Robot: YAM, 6 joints.
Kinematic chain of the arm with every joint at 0, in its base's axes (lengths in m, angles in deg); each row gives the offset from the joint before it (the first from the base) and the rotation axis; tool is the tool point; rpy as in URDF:
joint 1: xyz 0 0 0.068 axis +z
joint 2: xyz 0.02 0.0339 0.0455 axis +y
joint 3: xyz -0.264 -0.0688 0 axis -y
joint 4: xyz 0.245 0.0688 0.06 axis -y
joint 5: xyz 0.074 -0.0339 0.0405 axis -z
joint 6: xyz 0.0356 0 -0.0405 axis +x
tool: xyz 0 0 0 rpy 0 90 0
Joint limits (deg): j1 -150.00..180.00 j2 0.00..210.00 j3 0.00..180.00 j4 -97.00..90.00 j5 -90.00..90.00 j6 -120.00..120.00
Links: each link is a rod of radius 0.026 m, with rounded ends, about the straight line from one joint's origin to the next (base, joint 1, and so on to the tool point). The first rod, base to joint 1, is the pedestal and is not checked.
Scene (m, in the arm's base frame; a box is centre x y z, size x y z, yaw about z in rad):
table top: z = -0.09
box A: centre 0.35 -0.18 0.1 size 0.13 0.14 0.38 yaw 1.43
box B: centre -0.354 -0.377 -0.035 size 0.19 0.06 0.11 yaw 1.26
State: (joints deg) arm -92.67 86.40 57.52 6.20 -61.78 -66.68
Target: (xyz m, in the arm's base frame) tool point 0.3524 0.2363 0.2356
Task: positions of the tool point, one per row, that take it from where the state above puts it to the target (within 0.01 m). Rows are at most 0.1 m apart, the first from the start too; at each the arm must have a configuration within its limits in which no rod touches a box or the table.
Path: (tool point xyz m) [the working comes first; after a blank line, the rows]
Joints at the target: 29.58 108.81 73.88 10.99 -62.26 -66.68
Straight joint move there: touches box A.

1: 0.0881 -0.3361 0.2982
2: 0.1621 -0.3229 0.3205
3: 0.2335 -0.2917 0.3427
4: 0.2975 -0.2434 0.3648
5: 0.3500 -0.1800 0.3867
6: 0.3906 -0.1051 0.3568
7: 0.4126 -0.0207 0.3265
8: 0.4136 0.0680 0.2961
9: 0.3933 0.1556 0.2657
10: 0.3524 0.2363 0.2356

